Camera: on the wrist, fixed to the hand. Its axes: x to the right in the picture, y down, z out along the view.
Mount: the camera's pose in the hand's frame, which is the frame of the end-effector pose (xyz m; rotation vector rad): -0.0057 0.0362 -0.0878 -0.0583 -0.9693 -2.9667
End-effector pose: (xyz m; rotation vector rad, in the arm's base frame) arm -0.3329 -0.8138 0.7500 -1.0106 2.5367 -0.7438
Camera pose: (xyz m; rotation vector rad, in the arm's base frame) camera -0.3888 -0.7567 0.8017 -2.8749 -1.1446 -0.0741
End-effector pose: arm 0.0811 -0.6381 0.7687 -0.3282 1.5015 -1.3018
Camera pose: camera 0.0258 -0.5730 0.7267 2.0489 0.7364 1.2052
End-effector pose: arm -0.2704 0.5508 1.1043 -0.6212 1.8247 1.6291
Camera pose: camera -0.3031 0.4685 1.1390 -1.0129 -0.6911 -0.4233
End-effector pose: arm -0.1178 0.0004 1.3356 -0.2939 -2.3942 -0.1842
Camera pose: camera -0.0482 0.0158 1.3986 -2.1977 0.5835 0.8237
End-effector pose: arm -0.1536 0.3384 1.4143 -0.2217 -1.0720 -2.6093
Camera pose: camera -0.1381 0.2534 1.3745 -0.1391 0.2184 0.2811
